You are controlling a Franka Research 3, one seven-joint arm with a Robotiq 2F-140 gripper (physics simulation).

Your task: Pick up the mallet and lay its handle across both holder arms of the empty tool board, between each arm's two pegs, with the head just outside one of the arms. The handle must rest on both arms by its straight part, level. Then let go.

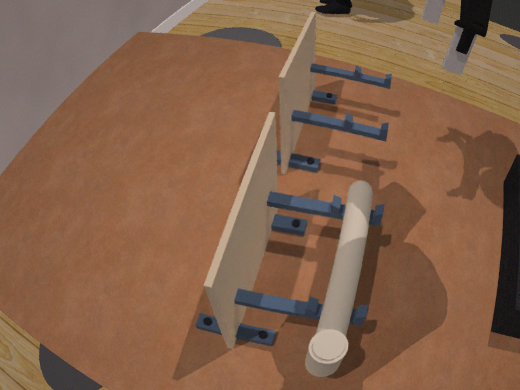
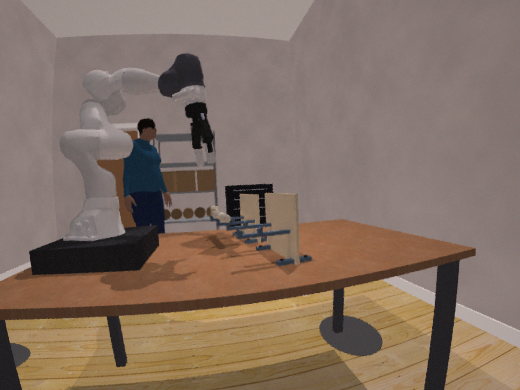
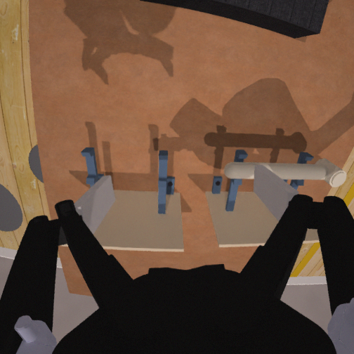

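The cream mallet [image 1: 347, 265] [image 2: 220, 215] [image 3: 295, 171] lies across both blue arms of one tool board [image 1: 245, 230] [image 3: 245, 225], its handle between each arm's pegs. Its head [image 1: 327, 352] [image 3: 334, 174] is just outside one arm, on the side away from the other board. The empty tool board [image 1: 298, 90] [image 2: 282, 225] [image 3: 145, 225] stands beside it, with two bare arms [image 1: 330, 122] [image 3: 163, 175] and upright pegs. My gripper [image 1: 443, 46] [image 2: 205, 164] [image 3: 182, 182] is open and empty, high above the table and apart from the mallet and both boards.
The black robot base [image 1: 510, 250] [image 2: 95, 255] [image 3: 250, 12] is on the brown table [image 1: 150, 150] [image 2: 375, 255], on the boards' arm side. A person [image 2: 143, 167], a shelf rack [image 2: 175, 137] and a black slatted panel [image 2: 230, 200] stand behind the table.
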